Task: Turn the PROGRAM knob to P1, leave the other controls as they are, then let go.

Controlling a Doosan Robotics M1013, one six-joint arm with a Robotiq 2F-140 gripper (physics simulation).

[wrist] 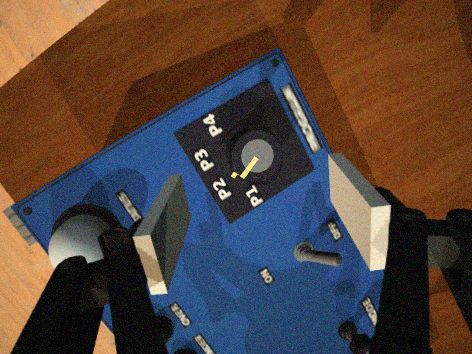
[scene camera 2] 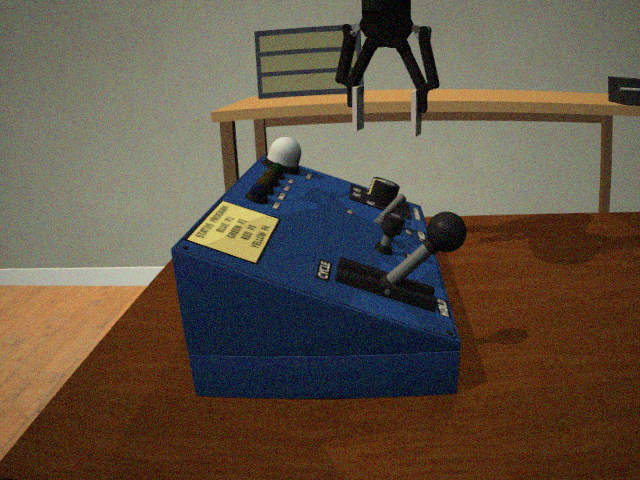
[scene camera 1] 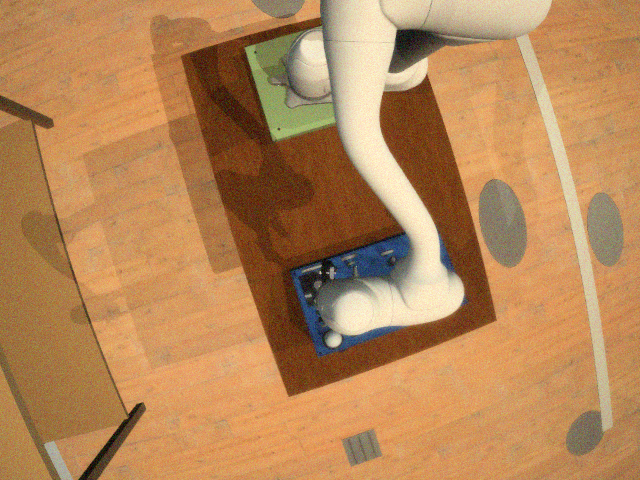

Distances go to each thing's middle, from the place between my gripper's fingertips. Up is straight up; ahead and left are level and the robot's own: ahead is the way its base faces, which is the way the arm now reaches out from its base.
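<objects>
The blue console [scene camera 2: 278, 284] is here, and my hand is 20 cm to the right of it, 6 cm short of it and 10 cm above it. Then there's the black-ball lever [scene camera 2: 446, 232], and counting from my hand that one's 35 cm to the left, 10 cm behind and 7 cm below.
</objects>
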